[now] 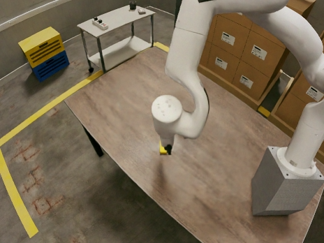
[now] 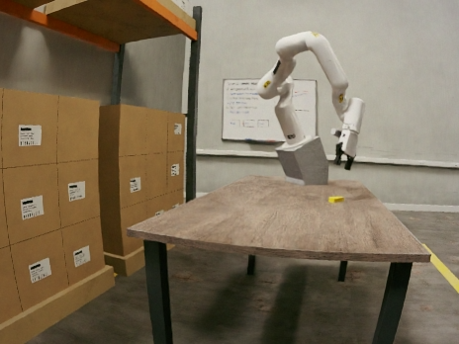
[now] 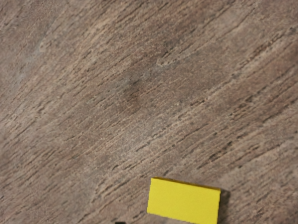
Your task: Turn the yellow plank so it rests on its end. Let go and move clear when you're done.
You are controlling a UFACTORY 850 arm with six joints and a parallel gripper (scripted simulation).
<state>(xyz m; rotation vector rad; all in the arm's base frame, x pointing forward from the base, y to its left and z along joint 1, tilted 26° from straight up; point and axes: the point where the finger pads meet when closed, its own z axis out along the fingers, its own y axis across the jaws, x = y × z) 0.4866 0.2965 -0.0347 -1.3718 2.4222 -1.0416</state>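
My hand is 3 cm short of the yellow plank, 2 cm to the left of it and 15 cm above it.
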